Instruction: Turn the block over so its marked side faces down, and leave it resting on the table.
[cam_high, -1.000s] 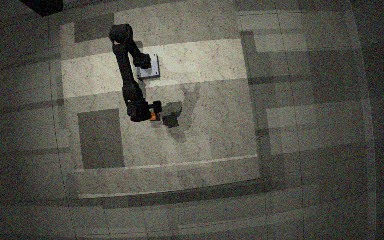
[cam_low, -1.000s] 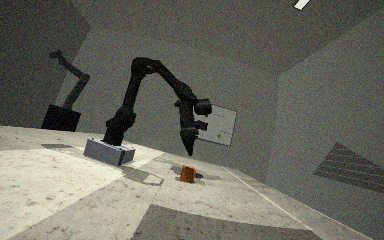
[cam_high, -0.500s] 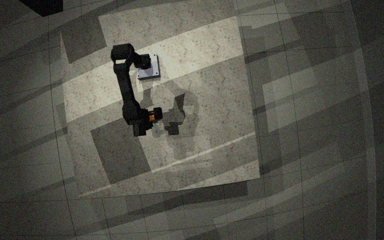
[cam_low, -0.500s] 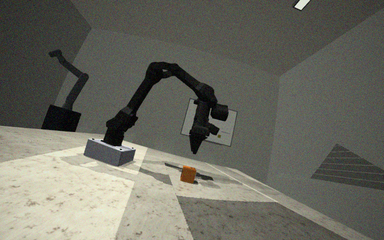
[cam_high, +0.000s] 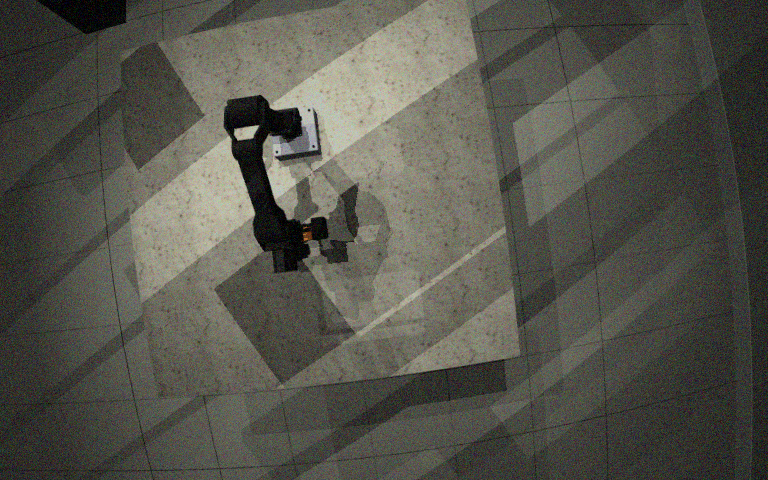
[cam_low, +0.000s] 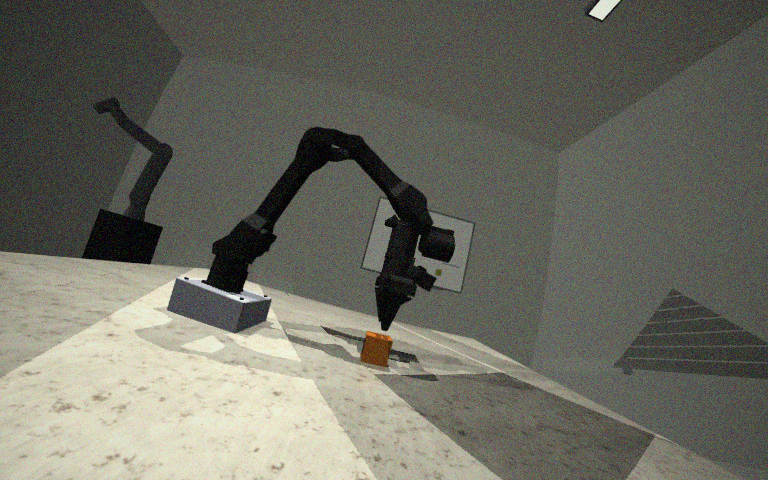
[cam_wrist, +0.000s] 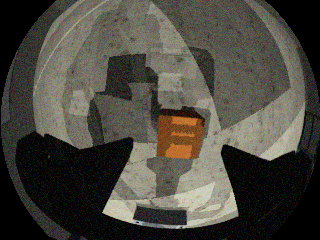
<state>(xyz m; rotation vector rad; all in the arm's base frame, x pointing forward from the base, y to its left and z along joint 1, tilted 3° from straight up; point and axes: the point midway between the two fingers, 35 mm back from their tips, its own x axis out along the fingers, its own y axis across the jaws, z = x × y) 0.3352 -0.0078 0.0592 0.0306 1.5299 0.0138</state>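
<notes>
My gripper tip is now 10 mm past the orange block and 50 mm above it.
</notes>
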